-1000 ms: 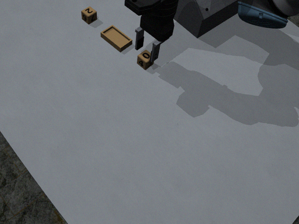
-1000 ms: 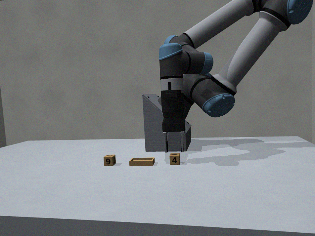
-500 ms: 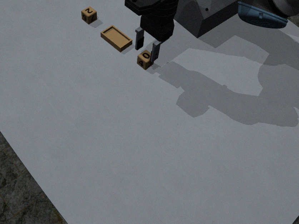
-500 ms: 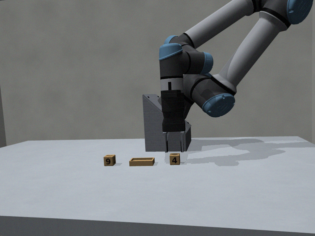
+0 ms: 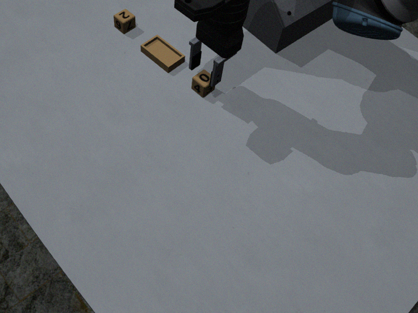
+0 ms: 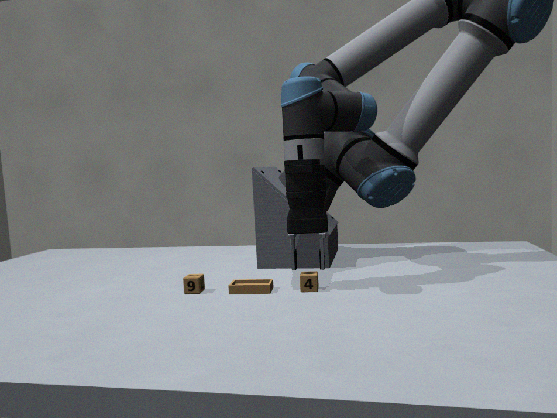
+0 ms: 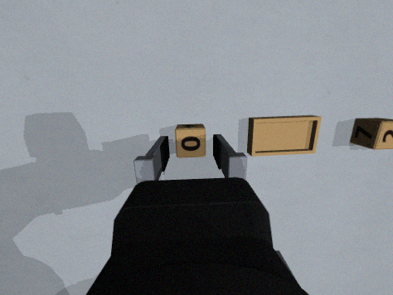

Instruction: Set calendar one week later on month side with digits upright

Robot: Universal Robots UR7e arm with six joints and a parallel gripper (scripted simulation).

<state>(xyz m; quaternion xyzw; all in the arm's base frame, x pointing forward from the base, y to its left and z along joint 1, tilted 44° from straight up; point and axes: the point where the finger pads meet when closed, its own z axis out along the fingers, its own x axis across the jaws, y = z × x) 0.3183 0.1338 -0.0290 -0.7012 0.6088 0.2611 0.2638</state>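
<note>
My gripper is now 11 cm to the left of the wooden tray, 5 cm above it and 1 cm short of it.
</note>
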